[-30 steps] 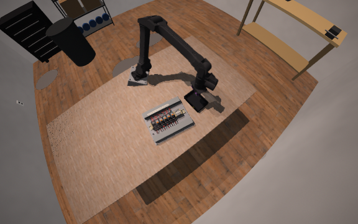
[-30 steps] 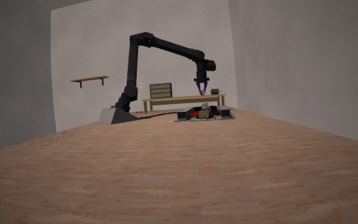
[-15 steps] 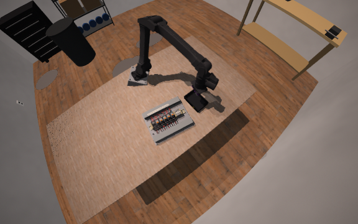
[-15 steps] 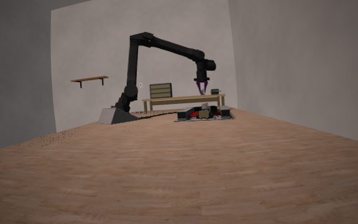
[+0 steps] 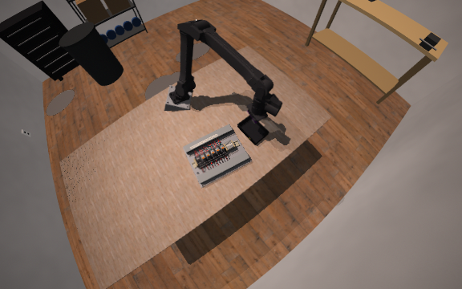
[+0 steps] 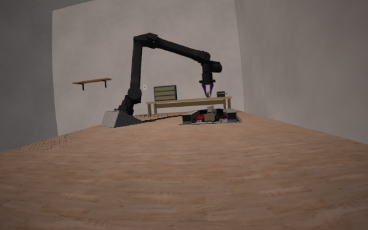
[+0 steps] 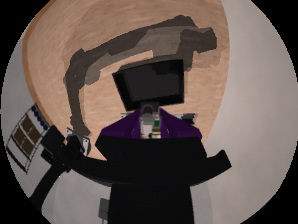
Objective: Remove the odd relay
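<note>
Right now the relay is right at my hand. From my hand the other things lie so: grey panel: 26 cm to the right, 13 cm below; black tray: 12 cm below.
</note>
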